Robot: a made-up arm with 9 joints. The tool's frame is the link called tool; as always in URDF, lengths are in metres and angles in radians.
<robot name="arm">
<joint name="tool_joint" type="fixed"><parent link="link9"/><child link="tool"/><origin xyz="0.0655 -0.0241 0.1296" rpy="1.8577 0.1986 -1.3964"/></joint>
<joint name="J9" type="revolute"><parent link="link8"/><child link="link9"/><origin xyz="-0.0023 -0.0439 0.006"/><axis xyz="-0.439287 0.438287 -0.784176"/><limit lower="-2.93" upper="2.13" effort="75" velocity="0.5"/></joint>
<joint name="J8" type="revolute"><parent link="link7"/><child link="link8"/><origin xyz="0.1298 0.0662 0.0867"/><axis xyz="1 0 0"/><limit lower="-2.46" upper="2.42" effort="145" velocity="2.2"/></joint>
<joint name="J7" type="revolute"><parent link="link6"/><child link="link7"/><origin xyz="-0.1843 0.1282 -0.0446"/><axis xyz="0 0 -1"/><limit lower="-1.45" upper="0.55" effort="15" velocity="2.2"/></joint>
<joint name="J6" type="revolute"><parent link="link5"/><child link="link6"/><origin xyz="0.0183 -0.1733 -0.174"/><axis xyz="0.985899 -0.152 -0.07"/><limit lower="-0.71" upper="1.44" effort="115" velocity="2.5"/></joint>
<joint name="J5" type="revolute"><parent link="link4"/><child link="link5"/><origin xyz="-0.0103 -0.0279 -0.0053"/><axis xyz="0.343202 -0.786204 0.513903"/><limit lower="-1.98" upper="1.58" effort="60" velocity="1.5"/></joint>
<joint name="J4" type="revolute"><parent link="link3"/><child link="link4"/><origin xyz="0.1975 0.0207 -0.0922"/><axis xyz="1 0 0"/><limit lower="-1.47" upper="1.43" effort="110" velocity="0.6"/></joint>
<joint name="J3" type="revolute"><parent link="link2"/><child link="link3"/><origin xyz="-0.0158 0.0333 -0.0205"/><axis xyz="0 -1 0"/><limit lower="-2.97" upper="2.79" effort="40" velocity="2.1"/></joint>
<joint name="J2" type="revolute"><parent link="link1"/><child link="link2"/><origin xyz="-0.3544 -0.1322 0.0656"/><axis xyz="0 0 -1"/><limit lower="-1.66" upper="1.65" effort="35" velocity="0.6"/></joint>
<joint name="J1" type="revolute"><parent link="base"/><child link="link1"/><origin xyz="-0.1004 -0.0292 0.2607"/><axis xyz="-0.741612 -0.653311 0.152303"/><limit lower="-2.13" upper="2.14" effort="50" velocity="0.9"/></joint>
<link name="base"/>
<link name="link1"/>
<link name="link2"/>
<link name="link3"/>
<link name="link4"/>
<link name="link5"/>
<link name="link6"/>
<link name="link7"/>
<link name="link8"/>
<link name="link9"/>
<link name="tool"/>
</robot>
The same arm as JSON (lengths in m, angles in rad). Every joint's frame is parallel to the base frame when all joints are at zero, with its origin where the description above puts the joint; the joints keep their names.
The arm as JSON. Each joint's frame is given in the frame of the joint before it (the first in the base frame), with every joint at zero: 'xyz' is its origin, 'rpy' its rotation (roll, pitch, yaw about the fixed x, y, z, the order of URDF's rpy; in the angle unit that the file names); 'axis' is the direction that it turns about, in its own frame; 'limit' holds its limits. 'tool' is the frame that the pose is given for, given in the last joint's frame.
{"units": {"length": "m", "angle": "rad"}, "joints": [{"name": "J1", "type": "revolute", "origin": {"xyz": [-0.1004, -0.0292, 0.2607], "rpy": [0.0, 0.0, 0.0]}, "axis": [-0.741612, -0.653311, 0.152303], "limit": {"lower": -2.13, "upper": 2.14}}, {"name": "J2", "type": "revolute", "origin": {"xyz": [-0.3544, -0.1322, 0.0656], "rpy": [0.0, 0.0, 0.0]}, "axis": [0.0, 0.0, -1.0], "limit": {"lower": -1.66, "upper": 1.65}}, {"name": "J3", "type": "revolute", "origin": {"xyz": [-0.0158, 0.0333, -0.0205], "rpy": [0.0, 0.0, 0.0]}, "axis": [0.0, -1.0, 0.0], "limit": {"lower": -2.97, "upper": 2.79}}, {"name": "J4", "type": "revolute", "origin": {"xyz": [0.1975, 0.0207, -0.0922], "rpy": [0.0, 0.0, 0.0]}, "axis": [1.0, 0.0, 0.0], "limit": {"lower": -1.47, "upper": 1.43}}, {"name": "J5", "type": "revolute", "origin": {"xyz": [-0.0103, -0.0279, -0.0053], "rpy": [0.0, 0.0, 0.0]}, "axis": [0.343202, -0.786204, 0.513903], "limit": {"lower": -1.98, "upper": 1.58}}, {"name": "J6", "type": "revolute", "origin": {"xyz": [0.0183, -0.1733, -0.174], "rpy": [0.0, 0.0, 0.0]}, "axis": [0.985899, -0.152, -0.07], "limit": {"lower": -0.71, "upper": 1.44}}, {"name": "J7", "type": "revolute", "origin": {"xyz": [-0.1843, 0.1282, -0.0446], "rpy": [0.0, 0.0, 0.0]}, "axis": [0.0, 0.0, -1.0], "limit": {"lower": -1.45, "upper": 0.55}}, {"name": "J8", "type": "revolute", "origin": {"xyz": [0.1298, 0.0662, 0.0867], "rpy": [0.0, 0.0, 0.0]}, "axis": [1.0, 0.0, 0.0], "limit": {"lower": -2.46, "upper": 2.42}}, {"name": "J9", "type": "revolute", "origin": {"xyz": [-0.0023, -0.0439, 0.006], "rpy": [0.0, 0.0, 0.0]}, "axis": [-0.439287, 0.438287, -0.784176], "limit": {"lower": -2.93, "upper": 2.13}}], "tool": {"origin": {"xyz": [0.0655, -0.0241, 0.1296], "rpy": [1.8577, 0.1986, -1.3964]}}}
